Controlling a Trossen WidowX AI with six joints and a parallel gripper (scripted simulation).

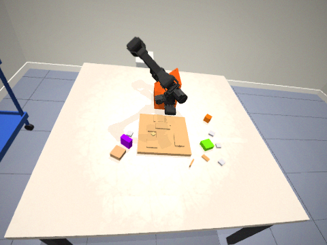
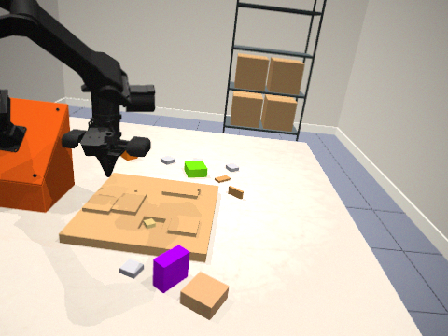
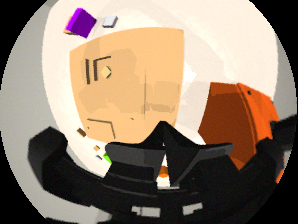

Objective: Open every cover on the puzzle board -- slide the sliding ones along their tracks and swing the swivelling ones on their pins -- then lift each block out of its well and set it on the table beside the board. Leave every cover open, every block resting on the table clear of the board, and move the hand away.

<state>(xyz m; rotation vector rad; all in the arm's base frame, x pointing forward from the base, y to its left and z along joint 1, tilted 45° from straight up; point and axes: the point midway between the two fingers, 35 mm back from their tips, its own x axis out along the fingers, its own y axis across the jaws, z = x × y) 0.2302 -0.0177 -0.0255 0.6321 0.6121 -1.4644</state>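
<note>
The tan puzzle board is 100 mm ahead of my gripper tip, 10 mm to the right of it and 60 mm below it. From my gripper tip the other things lie so: green block: 180 mm ahead, 240 mm to the left, 60 mm below; then grey piece: 120 mm ahead, 210 mm to the right, 70 mm below; then orange block: 50 mm behind, 290 mm to the left, 60 mm below.
</note>
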